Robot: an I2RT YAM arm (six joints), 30 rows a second.
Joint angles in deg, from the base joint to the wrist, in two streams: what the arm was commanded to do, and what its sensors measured. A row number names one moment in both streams.
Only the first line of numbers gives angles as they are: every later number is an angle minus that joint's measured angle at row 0.
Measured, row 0:
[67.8, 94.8, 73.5, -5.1, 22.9, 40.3]
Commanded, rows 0 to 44:
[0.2, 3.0, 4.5, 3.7, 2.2, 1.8]
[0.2, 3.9, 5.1, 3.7, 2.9, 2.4]
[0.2, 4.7, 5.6, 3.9, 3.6, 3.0]
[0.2, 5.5, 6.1, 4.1, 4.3, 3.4]
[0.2, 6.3, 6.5, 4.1, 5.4, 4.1]
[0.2, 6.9, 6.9, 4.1, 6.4, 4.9]
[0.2, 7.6, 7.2, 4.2, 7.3, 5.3]
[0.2, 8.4, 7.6, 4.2, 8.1, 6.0]
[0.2, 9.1, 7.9, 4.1, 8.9, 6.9]
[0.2, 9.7, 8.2, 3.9, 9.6, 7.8]
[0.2, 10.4, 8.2, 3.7, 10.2, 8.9]
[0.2, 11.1, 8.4, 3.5, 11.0, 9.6]
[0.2, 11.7, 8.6, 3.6, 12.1, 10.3]
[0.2, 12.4, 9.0, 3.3, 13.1, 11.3]
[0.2, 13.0, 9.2, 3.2, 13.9, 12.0]
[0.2, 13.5, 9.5, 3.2, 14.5, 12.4]
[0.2, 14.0, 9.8, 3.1, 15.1, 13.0]
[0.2, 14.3, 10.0, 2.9, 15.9, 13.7]
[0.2, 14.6, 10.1, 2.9, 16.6, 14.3]
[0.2, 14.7, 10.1, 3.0, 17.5, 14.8]
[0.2, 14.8, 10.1, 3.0, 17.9, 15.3]
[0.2, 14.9, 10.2, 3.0, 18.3, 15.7]
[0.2, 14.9, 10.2, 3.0, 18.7, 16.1]
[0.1, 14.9, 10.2, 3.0, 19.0, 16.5]
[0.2, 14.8, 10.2, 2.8, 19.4, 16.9]
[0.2, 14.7, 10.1, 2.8, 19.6, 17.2]
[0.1, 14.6, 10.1, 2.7, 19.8, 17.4]
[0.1, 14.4, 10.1, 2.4, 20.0, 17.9]
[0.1, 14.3, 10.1, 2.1, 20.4, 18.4]
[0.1, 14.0, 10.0, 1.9, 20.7, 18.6]
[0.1, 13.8, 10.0, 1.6, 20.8, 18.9]
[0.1, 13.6, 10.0, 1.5, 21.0, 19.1]
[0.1, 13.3, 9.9, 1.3, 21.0, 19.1]
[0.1, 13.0, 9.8, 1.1, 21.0, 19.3]
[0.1, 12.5, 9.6, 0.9, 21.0, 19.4]
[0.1, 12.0, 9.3, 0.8, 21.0, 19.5]
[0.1, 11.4, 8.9, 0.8, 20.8, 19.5]
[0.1, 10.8, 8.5, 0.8, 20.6, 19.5]
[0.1, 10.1, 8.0, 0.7, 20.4, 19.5]
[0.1, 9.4, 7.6, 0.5, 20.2, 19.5]
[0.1, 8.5, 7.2, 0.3, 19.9, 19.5]
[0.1, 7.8, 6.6, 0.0, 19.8, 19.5]
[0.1, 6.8, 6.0, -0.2, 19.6, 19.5]
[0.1, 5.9, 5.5, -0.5, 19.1, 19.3]
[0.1, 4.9, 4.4, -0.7, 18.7, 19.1]
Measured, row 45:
[0.0, 10.6, 6.4, 0.0, 18.1, 18.2]
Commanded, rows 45 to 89:
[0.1, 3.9, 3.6, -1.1, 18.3, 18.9]
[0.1, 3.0, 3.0, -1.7, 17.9, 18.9]
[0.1, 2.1, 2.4, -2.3, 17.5, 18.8]
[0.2, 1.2, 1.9, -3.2, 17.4, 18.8]
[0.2, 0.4, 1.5, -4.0, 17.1, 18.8]
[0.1, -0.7, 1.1, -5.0, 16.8, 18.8]
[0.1, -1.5, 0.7, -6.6, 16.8, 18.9]
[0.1, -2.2, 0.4, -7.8, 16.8, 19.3]
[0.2, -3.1, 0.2, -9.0, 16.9, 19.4]
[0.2, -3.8, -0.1, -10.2, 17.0, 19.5]
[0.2, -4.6, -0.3, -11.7, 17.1, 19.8]
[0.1, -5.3, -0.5, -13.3, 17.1, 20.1]
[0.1, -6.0, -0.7, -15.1, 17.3, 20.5]
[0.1, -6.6, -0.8, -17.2, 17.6, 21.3]
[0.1, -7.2, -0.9, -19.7, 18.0, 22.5]
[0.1, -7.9, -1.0, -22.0, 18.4, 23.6]
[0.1, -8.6, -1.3, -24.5, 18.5, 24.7]
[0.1, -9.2, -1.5, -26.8, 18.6, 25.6]
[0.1, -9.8, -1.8, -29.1, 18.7, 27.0]
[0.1, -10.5, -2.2, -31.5, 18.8, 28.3]
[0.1, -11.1, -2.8, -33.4, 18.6, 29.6]
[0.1, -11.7, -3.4, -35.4, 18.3, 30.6]
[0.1, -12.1, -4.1, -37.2, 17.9, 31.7]
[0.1, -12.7, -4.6, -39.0, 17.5, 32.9]
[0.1, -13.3, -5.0, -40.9, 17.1, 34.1]
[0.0, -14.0, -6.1, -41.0, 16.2, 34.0]
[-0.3, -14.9, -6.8, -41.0, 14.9, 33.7]
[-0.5, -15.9, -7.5, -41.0, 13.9, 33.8]
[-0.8, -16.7, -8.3, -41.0, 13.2, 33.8]
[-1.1, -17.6, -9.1, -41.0, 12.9, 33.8]
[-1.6, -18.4, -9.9, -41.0, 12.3, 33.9]
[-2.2, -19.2, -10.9, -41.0, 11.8, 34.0]
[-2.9, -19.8, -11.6, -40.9, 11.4, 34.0]
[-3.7, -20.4, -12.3, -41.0, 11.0, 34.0]
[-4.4, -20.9, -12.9, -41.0, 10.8, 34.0]
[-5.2, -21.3, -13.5, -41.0, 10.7, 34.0]
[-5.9, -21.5, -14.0, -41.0, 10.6, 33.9]
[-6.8, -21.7, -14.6, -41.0, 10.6, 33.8]
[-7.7, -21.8, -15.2, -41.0, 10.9, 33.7]
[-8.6, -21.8, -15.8, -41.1, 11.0, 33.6]
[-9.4, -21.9, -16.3, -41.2, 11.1, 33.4]
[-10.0, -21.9, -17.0, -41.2, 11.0, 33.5]
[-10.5, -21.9, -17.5, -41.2, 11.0, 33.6]
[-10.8, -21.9, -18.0, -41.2, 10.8, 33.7]
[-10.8, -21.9, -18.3, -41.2, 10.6, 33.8]
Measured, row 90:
[-9.7, -21.0, -16.8, -40.2, 10.5, 32.2]
